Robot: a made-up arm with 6 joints.
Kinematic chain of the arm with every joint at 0, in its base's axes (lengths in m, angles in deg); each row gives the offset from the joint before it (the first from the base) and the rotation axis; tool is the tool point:
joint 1: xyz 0 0 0.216 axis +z
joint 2: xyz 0 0.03 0 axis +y
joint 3: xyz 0 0 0.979 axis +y
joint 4: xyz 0 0 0.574 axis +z
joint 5: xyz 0 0 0 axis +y
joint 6: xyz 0 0 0.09 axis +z
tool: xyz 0 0 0
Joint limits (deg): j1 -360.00..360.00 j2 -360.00..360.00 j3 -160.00..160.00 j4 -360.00..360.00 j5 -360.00..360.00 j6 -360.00..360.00
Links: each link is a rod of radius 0.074 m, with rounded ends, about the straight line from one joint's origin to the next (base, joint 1, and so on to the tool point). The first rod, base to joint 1, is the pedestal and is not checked.
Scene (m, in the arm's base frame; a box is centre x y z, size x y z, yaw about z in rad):
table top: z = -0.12
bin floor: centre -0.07 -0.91 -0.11 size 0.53 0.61 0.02 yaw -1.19
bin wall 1: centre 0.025 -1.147 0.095 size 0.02 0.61 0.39 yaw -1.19
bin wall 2: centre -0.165 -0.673 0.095 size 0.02 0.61 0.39 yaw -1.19
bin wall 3: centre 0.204 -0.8 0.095 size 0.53 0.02 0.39 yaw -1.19
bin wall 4: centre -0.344 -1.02 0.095 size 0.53 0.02 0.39 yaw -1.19
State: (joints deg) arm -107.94 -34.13 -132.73 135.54 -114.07 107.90
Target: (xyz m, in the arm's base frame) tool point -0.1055 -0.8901 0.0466
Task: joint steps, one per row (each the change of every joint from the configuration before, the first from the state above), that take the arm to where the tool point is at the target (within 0.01 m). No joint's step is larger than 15 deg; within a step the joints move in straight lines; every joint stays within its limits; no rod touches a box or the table.
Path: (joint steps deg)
1: -14.12 -0.59 1.18 1.22 -0.14 0.00
2: -14.13 -0.59 1.19 1.22 -0.14 0.00
3: -14.12 -0.58 1.18 1.23 -0.14 0.00
4: -14.12 -0.59 1.19 1.22 -0.14 0.00
5: -14.13 -0.59 1.18 1.22 -0.14 0.00
6: -14.12 -0.59 1.19 1.22 -0.14 0.00
7: -14.12 -0.59 1.18 1.23 -0.14 0.00
8: -14.12 -0.59 1.19 1.22 -0.14 0.00
9: -14.13 -0.58 1.18 1.22 -0.14 0.00
10: -14.12 -0.59 1.19 1.22 -0.14 0.00
11: -14.12 -0.59 1.18 1.23 -0.14 0.00
12: -14.13 -0.59 1.19 1.22 -0.14 0.00
13: -0.02 -13.19 -1.21 -0.02 1.13 0.00
14: -0.03 -13.20 -1.20 -0.02 1.13 0.00

